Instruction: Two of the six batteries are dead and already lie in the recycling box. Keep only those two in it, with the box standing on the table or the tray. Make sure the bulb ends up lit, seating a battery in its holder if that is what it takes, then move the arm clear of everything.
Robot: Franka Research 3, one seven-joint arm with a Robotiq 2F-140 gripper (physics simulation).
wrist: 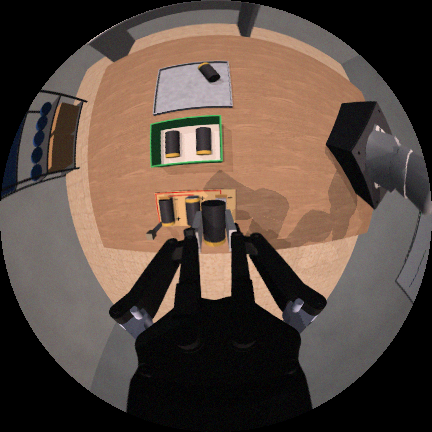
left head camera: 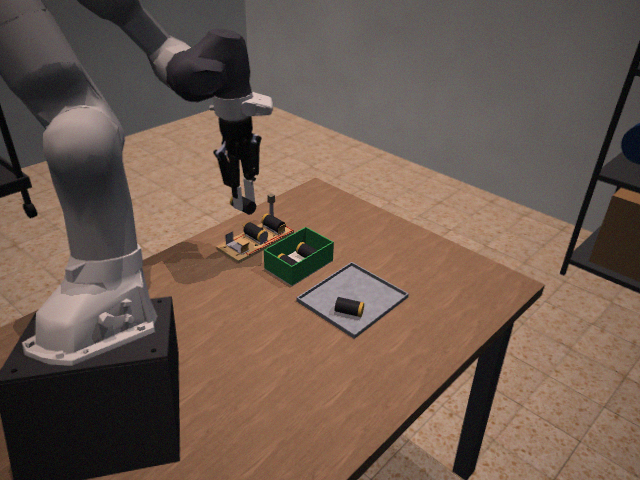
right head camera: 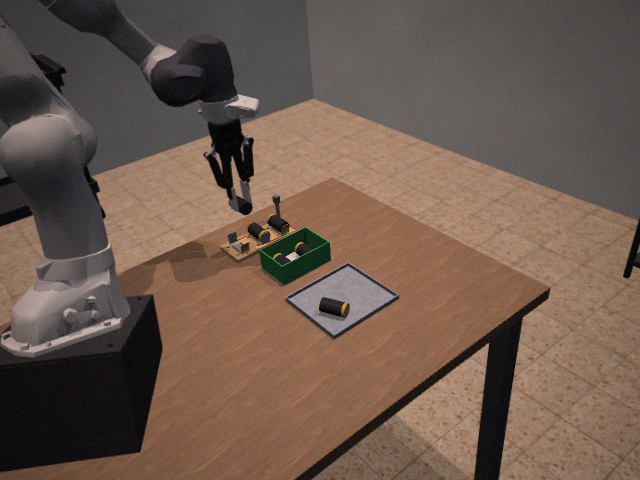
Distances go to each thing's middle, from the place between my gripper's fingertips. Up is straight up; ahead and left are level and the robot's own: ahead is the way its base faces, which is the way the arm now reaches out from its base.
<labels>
The green box (right head camera: 299, 266) is 140 mm to the right of my hand, 110 mm below it and 30 mm ahead of it. From my hand the other things lie so: grey tray (right head camera: 367, 296) 330 mm to the right, 140 mm below.
</labels>
